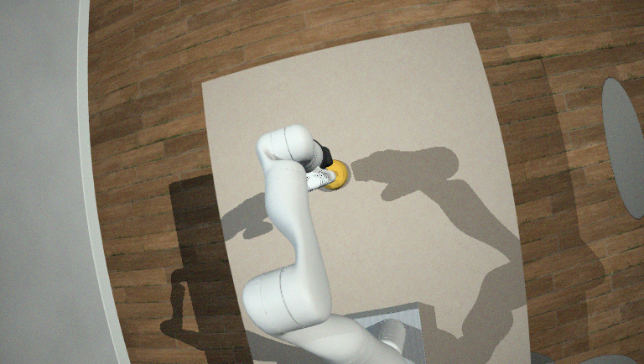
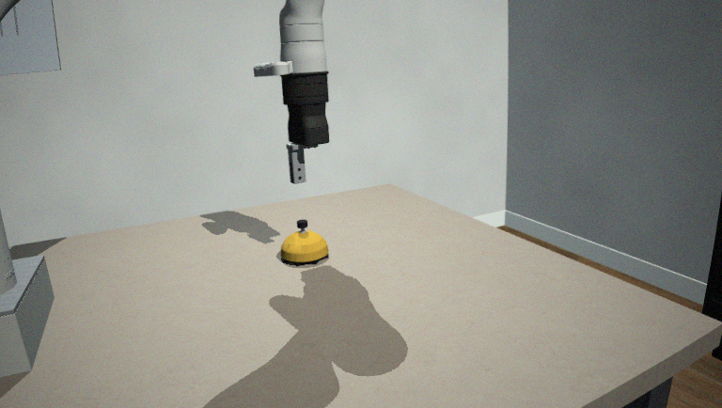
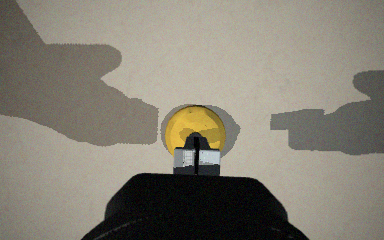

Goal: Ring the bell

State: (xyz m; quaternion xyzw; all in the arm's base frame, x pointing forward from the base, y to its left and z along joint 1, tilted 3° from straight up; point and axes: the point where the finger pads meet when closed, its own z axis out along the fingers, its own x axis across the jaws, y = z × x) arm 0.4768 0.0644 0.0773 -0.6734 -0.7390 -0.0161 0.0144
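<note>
My hand is 100 mm above the black button.
</note>
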